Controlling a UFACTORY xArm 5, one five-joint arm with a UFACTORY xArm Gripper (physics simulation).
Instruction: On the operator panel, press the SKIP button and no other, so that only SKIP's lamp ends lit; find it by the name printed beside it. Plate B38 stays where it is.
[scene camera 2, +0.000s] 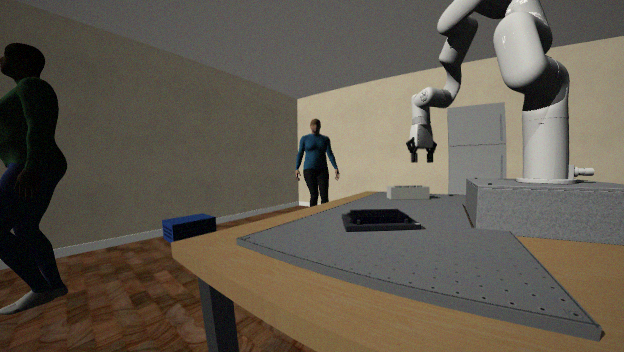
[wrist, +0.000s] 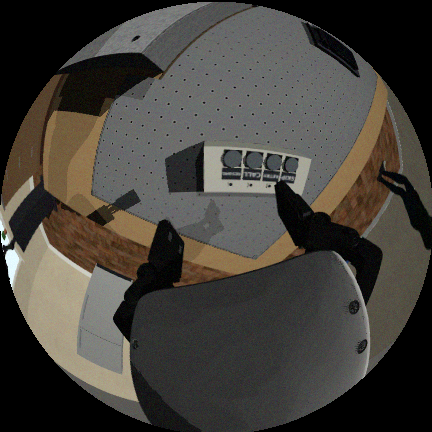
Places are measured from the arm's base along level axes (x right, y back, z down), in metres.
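Where they show: gripper, between the fingertips: (scene camera 2: 422, 162) (wrist: 224, 214); arm's base, origin of its link: (scene camera 2: 544, 182).
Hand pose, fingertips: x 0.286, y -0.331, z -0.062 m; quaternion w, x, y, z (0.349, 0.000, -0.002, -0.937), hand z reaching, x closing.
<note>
Each offset is from my fingertips to the centre of the thing. "spot": to the spot under its first point. Level surfaces: height alone.
The pale operator panel {dz +0.127, dx -0.030, dy -0.058 m} (scene camera 2: 408, 193) (wrist: 215, 170) stands on the grey perforated board. In the wrist view it has a row of round grey buttons with printed labels and small dark lamp dots. The SKIP button {dz +0.103, dx -0.067, dy -0.090 m} (wrist: 291, 164) is at the right end of the row, its SKIP label {spot: dz +0.102, dx -0.047, dy -0.102 m} (wrist: 288, 177) upside down below it. SKIP's lamp is hidden, apparently behind a finger; the visible lamps look unlit. My gripper (scene camera 2: 421, 160) (wrist: 224, 214) is open and empty, above the panel and apart from it. I cannot read the name B38 on anything.
A dark tray {dz +0.144, dx -0.487, dy -0.063 m} (scene camera 2: 382, 227) (wrist: 333, 49) lies on the grey board {dz +0.155 m} (scene camera 2: 320, 250) (wrist: 200, 110). The robot's grey base block (scene camera 2: 545, 212) (wrist: 175, 42) stands at the board's side. A wooden table edge (scene camera 2: 200, 245) borders the board. A person in blue (scene camera 2: 316, 155) stands beyond the table.
</note>
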